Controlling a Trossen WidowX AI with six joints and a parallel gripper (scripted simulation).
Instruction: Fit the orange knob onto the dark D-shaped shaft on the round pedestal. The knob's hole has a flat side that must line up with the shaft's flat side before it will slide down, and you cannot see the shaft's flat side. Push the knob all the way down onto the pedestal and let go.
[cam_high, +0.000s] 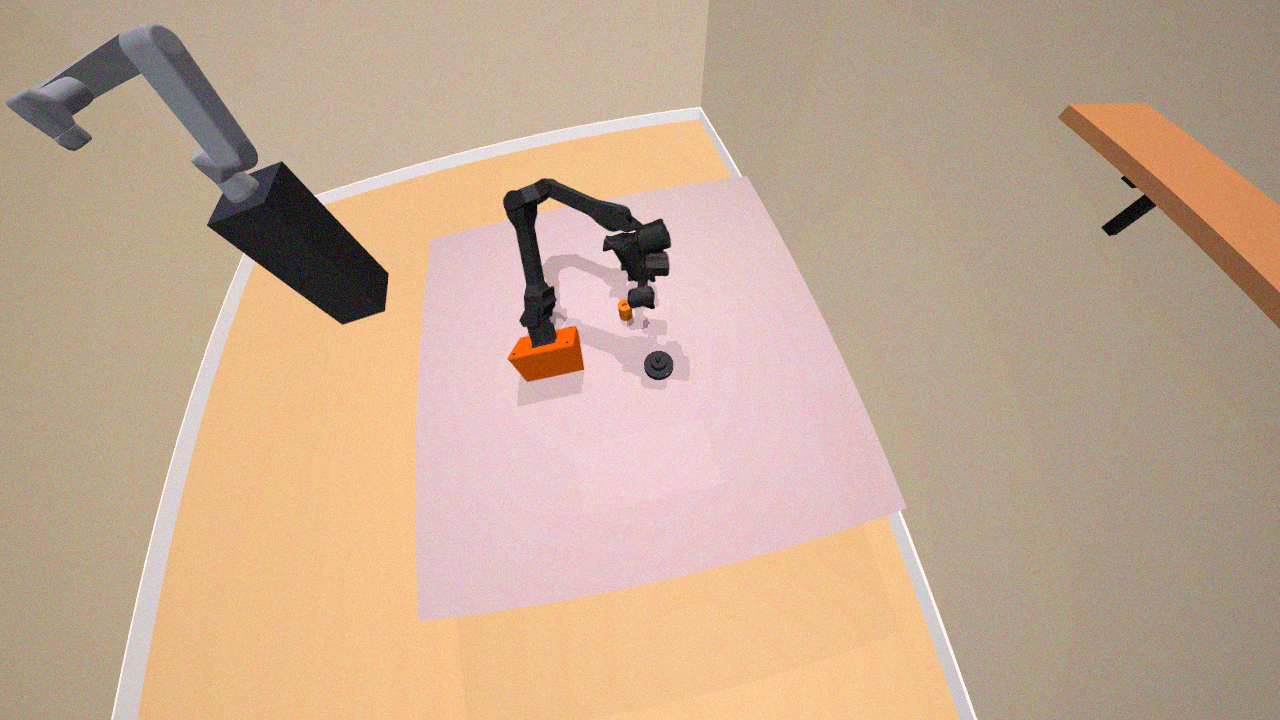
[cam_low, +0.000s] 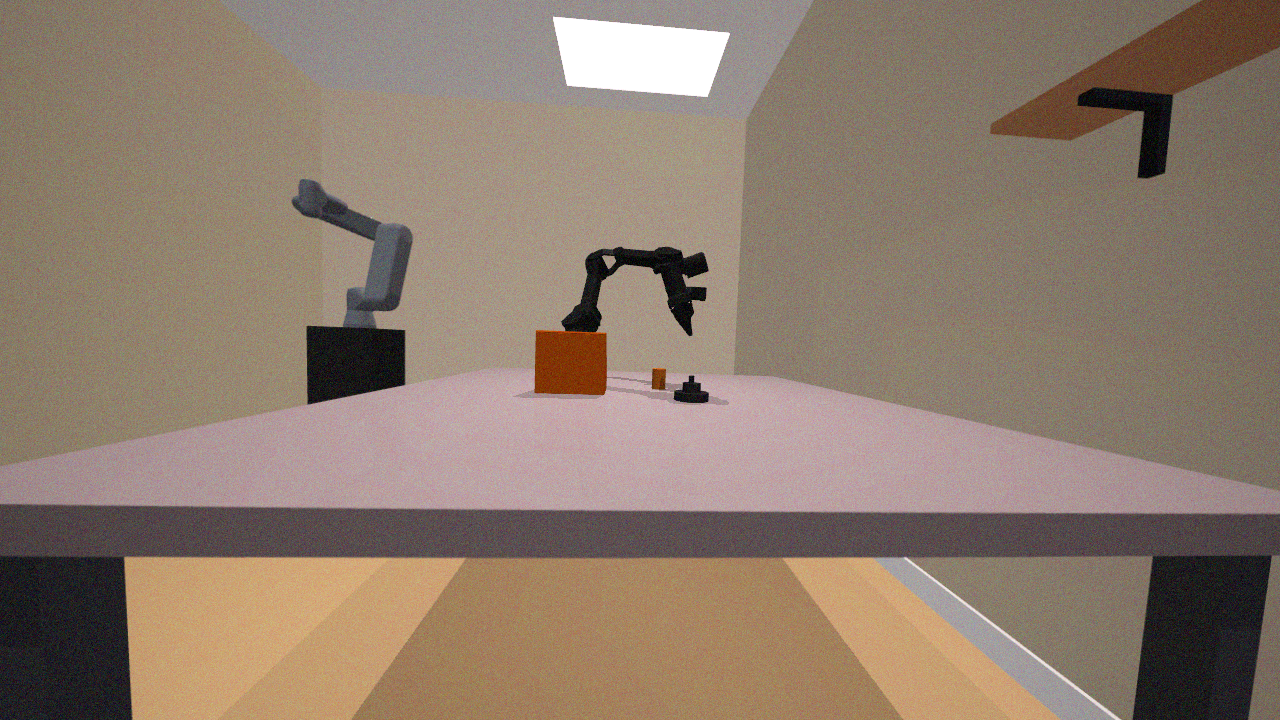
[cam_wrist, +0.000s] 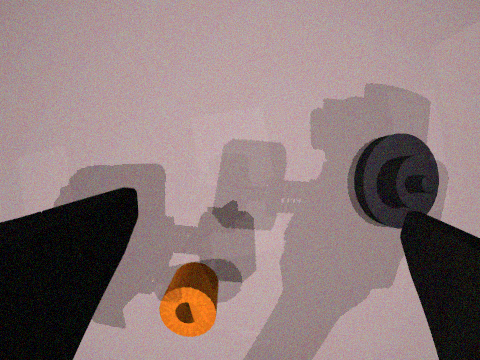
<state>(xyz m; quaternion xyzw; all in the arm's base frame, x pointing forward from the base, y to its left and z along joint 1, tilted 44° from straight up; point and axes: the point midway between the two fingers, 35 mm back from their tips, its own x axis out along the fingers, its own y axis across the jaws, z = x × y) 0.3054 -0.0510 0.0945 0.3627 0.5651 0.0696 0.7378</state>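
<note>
My gripper tip is 7 cm past the orange knob, 6 cm to the right of it and 14 cm above it. Round my gripper tip: dark round pedestal (3 cm behind, 13 cm to the right, 13 cm below).
</note>
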